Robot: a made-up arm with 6 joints.
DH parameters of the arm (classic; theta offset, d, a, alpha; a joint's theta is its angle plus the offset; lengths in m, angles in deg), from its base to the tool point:
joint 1: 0 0.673 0.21 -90
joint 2: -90 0 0.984 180
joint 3: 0 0 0.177 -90
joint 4: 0 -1.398 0 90
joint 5: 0 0 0 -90
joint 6: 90 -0.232 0 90
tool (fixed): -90 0 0 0
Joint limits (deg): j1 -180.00..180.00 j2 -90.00..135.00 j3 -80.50..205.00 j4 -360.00..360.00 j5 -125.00..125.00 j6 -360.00..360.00
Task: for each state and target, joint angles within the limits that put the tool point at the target. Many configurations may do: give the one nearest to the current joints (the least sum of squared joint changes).
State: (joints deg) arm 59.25 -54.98 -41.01 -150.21 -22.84 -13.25
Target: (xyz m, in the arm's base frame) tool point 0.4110 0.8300 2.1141
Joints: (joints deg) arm 60.84 -47.18 -28.00 -150.52 -23.45 -13.25
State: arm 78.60 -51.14 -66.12 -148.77 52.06 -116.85
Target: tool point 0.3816 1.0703 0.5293
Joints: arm 74.45 -11.67 -58.17 -147.16 39.91 -116.85
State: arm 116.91 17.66 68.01 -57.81 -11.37 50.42
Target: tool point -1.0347 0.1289 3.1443
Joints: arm 170.04 13.88 77.25 -60.07 -15.00 50.42
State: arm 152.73 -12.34 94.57 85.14 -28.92 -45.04
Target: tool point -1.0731 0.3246 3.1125
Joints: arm 167.66 17.18 78.83 84.64 -22.33 -45.04
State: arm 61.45 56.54 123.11 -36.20 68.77 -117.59
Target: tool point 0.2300 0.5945 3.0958
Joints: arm 77.50 30.25 110.73 -31.30 52.68 -117.59
